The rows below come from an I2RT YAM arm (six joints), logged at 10 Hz.
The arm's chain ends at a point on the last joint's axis. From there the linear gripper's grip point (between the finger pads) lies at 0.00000 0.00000 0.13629 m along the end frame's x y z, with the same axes.
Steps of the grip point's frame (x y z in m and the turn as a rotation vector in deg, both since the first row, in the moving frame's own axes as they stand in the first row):
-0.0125, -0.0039, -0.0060, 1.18, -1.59, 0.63
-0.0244, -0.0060, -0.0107, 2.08, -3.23, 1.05
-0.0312, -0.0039, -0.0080, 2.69, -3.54, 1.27
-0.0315, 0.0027, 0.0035, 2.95, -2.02, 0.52
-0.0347, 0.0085, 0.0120, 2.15, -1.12, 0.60
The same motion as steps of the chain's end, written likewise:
-0.0087, -0.0011, -0.0059, 1.18, -1.59, 0.63
-0.0168, -0.0010, -0.0104, 2.08, -3.23, 1.05
-0.0229, 0.0026, -0.0076, 2.69, -3.54, 1.27
-0.0267, 0.0097, 0.0038, 2.95, -2.02, 0.52
-0.0321, 0.0136, 0.0121, 2.15, -1.12, 0.60

